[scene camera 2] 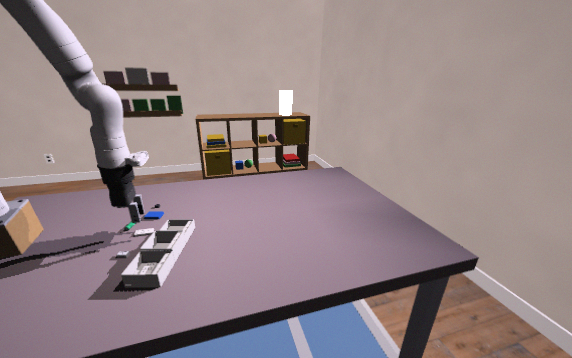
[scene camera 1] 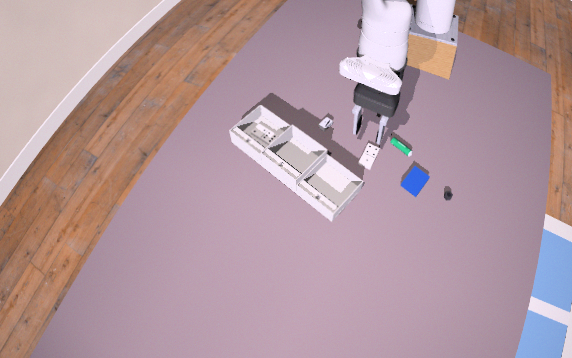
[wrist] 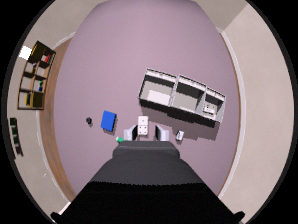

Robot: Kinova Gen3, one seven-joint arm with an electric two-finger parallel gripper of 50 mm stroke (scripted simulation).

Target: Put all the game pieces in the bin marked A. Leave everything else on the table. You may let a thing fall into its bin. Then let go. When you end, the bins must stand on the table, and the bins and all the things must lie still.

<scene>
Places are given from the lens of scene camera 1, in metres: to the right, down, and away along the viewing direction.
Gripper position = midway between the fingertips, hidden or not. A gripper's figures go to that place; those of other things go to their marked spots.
my gripper (scene camera 1: 368,134): 0.15, -0.08, 0.70
joined white bins (scene camera 1: 298,161): 0.02, -0.03, 0.74
</scene>
